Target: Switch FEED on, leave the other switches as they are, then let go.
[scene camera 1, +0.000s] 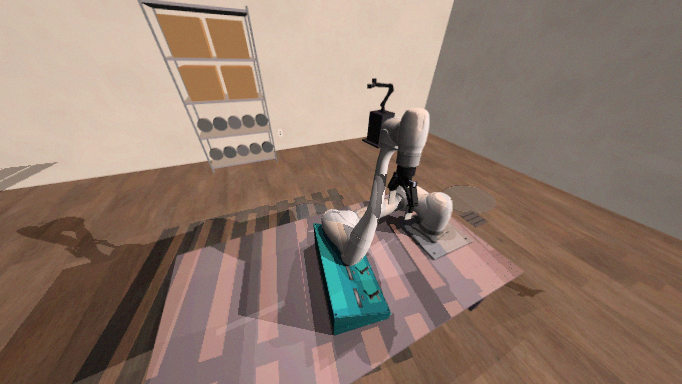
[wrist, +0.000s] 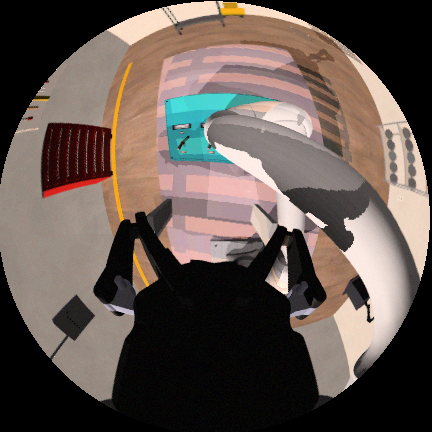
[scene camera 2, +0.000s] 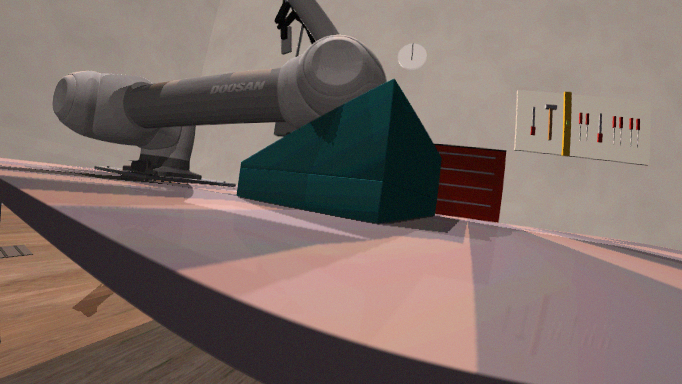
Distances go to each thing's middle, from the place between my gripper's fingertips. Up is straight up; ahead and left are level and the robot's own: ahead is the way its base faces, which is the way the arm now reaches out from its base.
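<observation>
Teal sloped switch panel (scene camera 1: 348, 290): 310 mm below my hand, 70 mm to the right of it and 240 mm ahead of it.
</observation>
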